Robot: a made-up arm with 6 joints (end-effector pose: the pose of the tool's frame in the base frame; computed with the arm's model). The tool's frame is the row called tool. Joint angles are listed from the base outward.
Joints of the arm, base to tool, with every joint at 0 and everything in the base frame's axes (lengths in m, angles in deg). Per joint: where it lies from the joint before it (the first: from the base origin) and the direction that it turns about. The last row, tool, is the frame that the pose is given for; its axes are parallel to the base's.
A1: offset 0 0 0.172 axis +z
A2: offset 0 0 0 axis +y
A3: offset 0 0 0.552 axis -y
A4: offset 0 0 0 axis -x
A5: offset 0.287 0 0 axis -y
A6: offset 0 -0.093 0 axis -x
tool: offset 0 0 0
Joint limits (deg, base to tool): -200..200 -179.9..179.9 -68..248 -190..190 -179.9..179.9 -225..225
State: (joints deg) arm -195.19 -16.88 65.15 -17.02 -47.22 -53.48
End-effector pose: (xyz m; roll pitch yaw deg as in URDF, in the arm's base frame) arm 0.1136 0.0613 0.9807 56.32 -35.12 -179.96
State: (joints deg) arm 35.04 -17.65 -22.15 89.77 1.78 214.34
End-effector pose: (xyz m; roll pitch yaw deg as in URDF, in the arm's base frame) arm 0.1034 0.0721 0.7682 56.03 4.49 36.83
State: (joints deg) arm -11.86 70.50 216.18 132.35 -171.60 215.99
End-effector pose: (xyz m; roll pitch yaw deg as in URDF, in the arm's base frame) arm 0.2522 0.0111 0.4613 -88.51 39.72 -19.93
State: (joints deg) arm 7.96 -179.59 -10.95 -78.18 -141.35 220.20
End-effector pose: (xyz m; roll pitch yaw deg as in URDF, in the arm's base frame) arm -0.2622 -0.0559 -0.2342 66.06 1.63 45.66
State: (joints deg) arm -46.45 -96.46 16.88 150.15 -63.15 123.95
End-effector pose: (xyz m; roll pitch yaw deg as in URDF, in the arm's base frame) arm -0.4271 0.5663 0.3551 -112.51 -6.21 160.08
